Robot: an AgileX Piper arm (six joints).
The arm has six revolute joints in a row. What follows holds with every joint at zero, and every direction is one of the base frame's.
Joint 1 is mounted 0.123 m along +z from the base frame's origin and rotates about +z.
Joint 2 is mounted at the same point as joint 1 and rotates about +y.
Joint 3 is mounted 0.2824 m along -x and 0.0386 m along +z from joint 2 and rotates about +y.
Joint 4 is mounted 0.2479 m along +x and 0.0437 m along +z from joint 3 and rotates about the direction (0.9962, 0, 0.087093).
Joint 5 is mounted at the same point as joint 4 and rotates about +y.
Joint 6 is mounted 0.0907 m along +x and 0.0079 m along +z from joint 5 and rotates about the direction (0.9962, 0, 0.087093).
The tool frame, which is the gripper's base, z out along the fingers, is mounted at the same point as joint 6; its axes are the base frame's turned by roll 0, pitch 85 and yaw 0 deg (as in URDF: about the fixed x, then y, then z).
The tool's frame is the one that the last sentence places.
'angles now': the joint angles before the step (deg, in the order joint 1, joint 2, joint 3, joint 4, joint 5, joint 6). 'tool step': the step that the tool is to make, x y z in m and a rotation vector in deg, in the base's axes. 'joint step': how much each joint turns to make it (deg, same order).
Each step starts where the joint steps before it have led.
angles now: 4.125, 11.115, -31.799, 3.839, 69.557, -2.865
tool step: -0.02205, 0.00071, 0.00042, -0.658, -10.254, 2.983
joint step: -0.001, -8.708, 0.400, 1.605, -1.604, -3.668
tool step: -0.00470, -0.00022, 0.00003, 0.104, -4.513, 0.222
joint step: -0.002, -2.750, 0.517, 0.174, -2.235, -0.574
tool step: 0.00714, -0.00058, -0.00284, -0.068, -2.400, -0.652
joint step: 0.001, -0.001, 1.833, -0.574, -4.239, 0.001
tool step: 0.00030, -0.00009, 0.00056, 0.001, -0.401, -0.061
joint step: 0.003, -0.001, 0.000, -0.061, -0.402, 0.003
